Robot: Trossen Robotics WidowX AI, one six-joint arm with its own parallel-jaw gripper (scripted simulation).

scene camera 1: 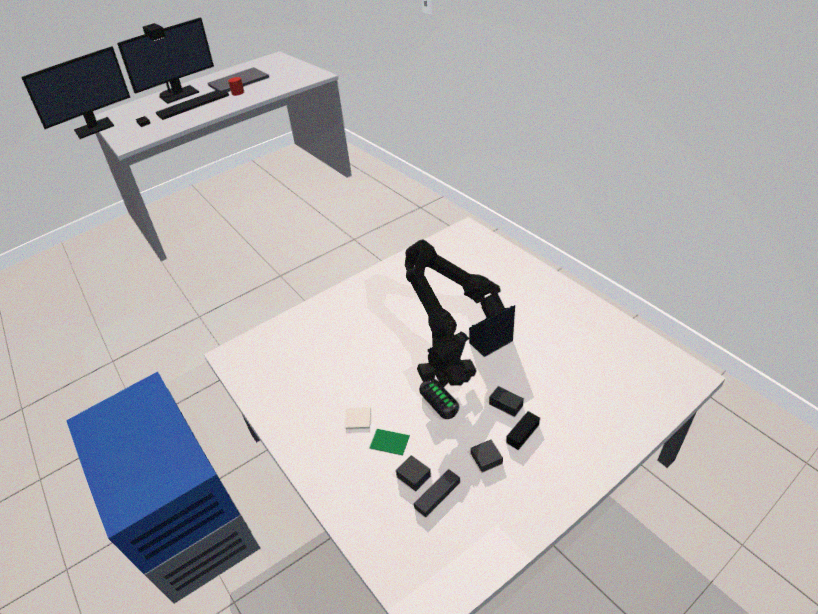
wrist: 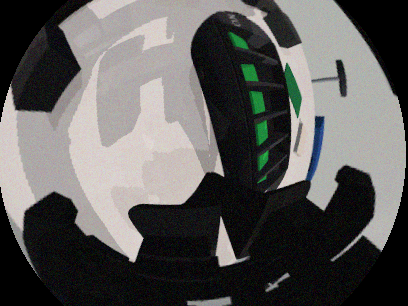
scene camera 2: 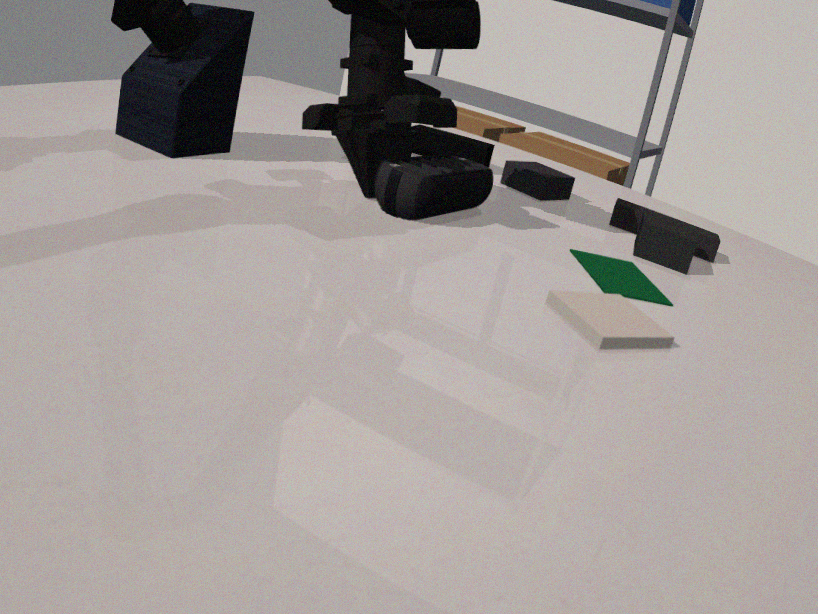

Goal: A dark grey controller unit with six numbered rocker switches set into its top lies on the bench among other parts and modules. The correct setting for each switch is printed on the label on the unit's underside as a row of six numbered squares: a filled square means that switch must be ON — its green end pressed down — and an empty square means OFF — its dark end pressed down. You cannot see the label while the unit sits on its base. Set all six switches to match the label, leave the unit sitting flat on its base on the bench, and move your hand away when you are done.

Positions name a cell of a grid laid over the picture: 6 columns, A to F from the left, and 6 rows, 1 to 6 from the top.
Labels:
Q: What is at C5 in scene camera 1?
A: A green board.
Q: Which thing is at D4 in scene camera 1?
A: My gripper.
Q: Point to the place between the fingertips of my gripper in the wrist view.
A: At D4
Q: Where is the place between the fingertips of my gripper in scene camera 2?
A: At C2

